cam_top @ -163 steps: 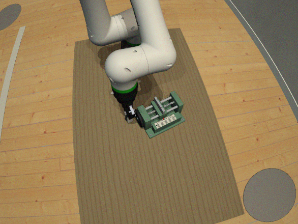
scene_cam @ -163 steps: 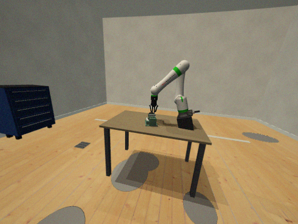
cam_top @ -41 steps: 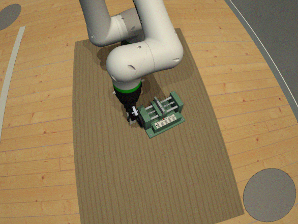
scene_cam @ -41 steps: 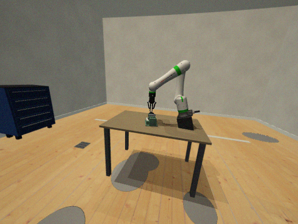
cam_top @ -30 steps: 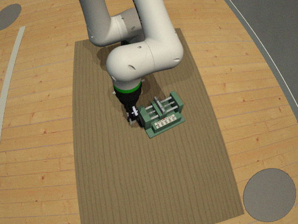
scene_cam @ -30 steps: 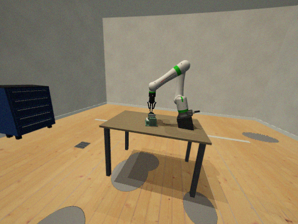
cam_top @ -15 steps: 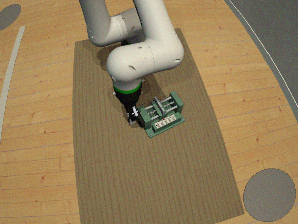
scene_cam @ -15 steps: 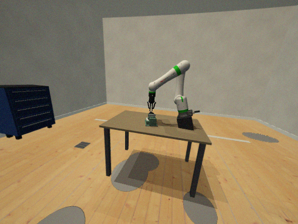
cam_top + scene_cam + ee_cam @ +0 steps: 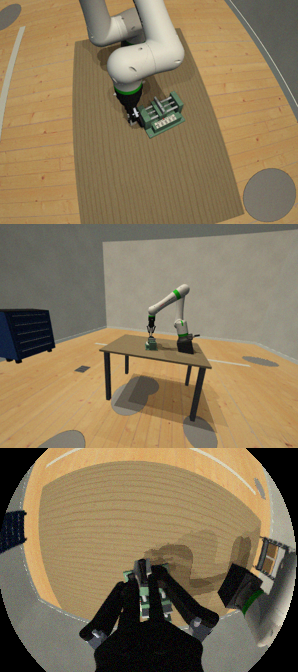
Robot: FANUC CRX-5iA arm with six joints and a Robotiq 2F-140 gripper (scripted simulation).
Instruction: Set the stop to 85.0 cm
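Now: hand 60 mm past the stop block, 130 mm to the right of it and 30 mm above it.
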